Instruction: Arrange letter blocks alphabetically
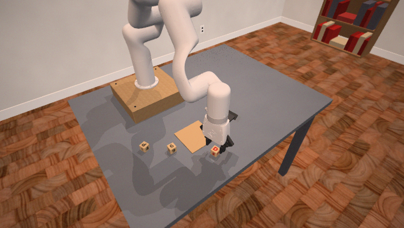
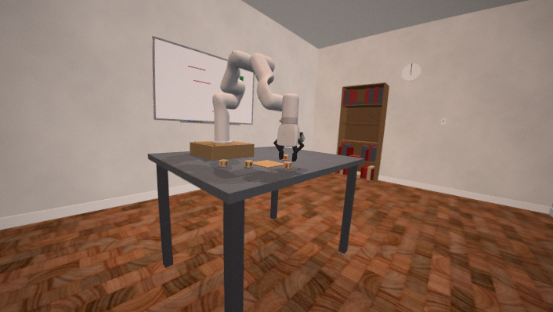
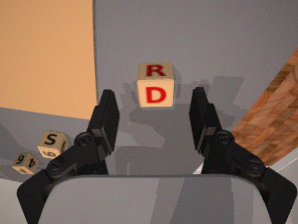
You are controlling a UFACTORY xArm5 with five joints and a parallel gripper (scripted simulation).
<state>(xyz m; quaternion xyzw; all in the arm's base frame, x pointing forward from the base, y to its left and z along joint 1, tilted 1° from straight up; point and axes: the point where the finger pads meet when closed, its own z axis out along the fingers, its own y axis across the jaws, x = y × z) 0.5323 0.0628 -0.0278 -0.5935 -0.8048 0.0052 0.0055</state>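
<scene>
Now: hand 4 cm above the wooden block. From my hand the other things lie so: tan mat 13 cm behind, 5 cm below, 2 cm to the right.
</scene>
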